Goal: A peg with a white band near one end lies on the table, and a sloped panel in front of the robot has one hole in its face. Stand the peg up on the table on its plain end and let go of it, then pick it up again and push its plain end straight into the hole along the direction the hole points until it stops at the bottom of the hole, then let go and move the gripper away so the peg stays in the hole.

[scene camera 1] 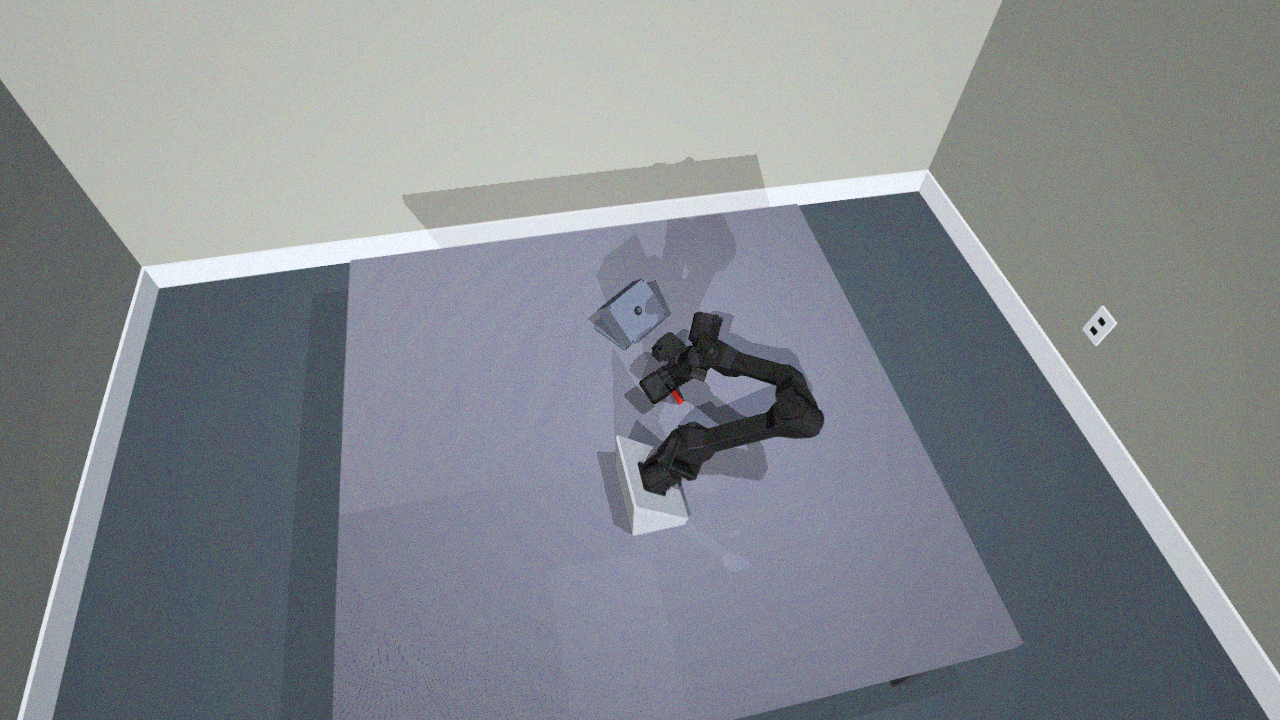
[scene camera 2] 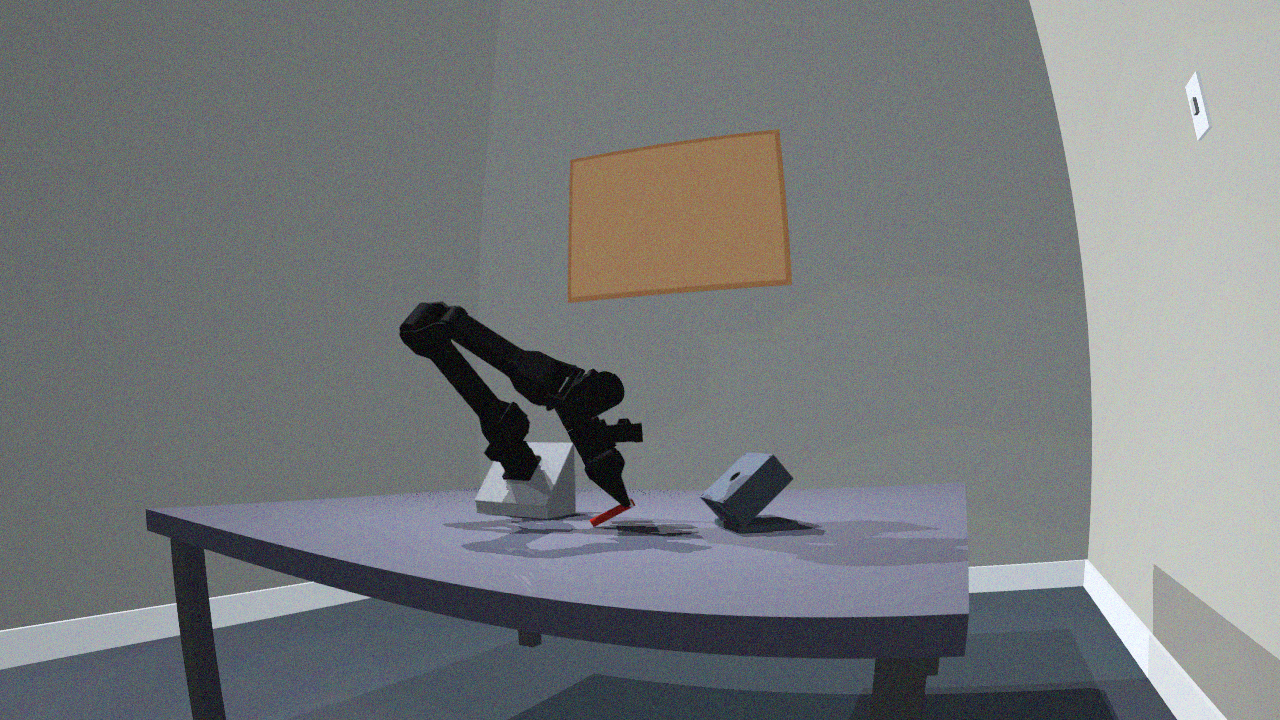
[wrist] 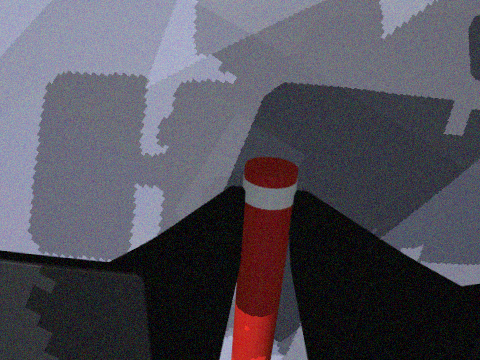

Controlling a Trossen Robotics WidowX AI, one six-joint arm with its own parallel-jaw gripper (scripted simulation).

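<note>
There's a red peg held in my gripper, and you can see the gripper in scene camera 1 and in the wrist view.
</note>
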